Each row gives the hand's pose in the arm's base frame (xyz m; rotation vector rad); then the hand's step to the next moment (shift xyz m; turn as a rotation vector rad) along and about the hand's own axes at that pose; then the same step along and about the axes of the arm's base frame.
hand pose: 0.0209 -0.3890 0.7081 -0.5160 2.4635 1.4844
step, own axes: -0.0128 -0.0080 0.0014 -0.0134 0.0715 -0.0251
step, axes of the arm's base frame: 0.0150 0.0002 -0.0025 -0.0168 0.0109 0.0743
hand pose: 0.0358 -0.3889 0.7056 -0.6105 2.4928 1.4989
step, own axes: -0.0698 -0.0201 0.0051 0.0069 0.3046 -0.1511
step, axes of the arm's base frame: 0.0712 0.0141 0.0056 -0.1266 -0.0087 0.3155
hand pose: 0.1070 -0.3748 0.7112 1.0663 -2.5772 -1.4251
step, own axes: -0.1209 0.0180 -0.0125 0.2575 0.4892 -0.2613
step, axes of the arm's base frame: 0.0868 0.0653 0.0574 -0.3868 -0.1669 0.4432
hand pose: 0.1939 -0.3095 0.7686 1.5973 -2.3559 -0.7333
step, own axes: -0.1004 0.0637 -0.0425 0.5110 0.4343 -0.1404
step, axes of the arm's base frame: 0.0062 0.0980 0.0793 -0.4943 -0.3796 0.2847
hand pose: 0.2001 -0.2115 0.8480 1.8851 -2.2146 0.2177
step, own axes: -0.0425 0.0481 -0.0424 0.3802 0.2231 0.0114
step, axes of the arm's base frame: -0.0379 0.0592 0.0312 -0.2777 -0.3285 0.0969
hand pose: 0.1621 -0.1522 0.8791 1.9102 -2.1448 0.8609
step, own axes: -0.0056 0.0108 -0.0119 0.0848 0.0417 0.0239
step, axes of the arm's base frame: -0.0123 0.0111 0.0038 -0.0487 -0.0842 0.0065
